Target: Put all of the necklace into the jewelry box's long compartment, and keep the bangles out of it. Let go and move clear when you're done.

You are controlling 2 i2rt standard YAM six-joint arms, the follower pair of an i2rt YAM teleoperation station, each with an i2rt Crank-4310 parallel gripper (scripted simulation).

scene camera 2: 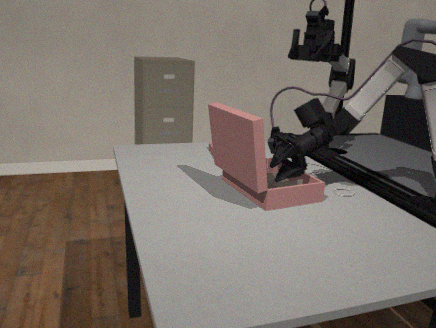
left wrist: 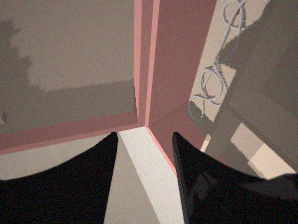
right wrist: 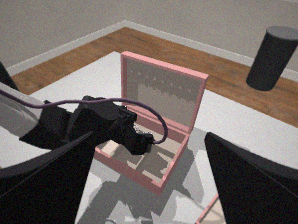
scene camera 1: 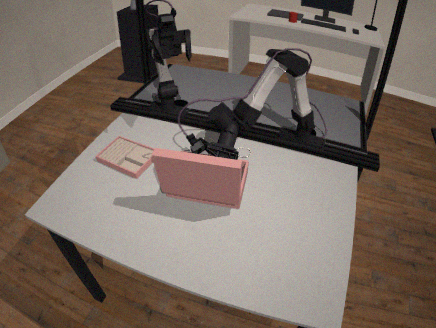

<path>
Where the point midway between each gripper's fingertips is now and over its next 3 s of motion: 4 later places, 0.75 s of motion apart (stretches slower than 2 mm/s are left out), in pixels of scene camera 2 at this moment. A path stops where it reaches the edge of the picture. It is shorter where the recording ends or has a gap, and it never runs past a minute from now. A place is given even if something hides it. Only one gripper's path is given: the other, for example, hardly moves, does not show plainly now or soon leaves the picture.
My left gripper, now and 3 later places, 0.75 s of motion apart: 272,174; 280,150; 265,102; 266,103
</path>
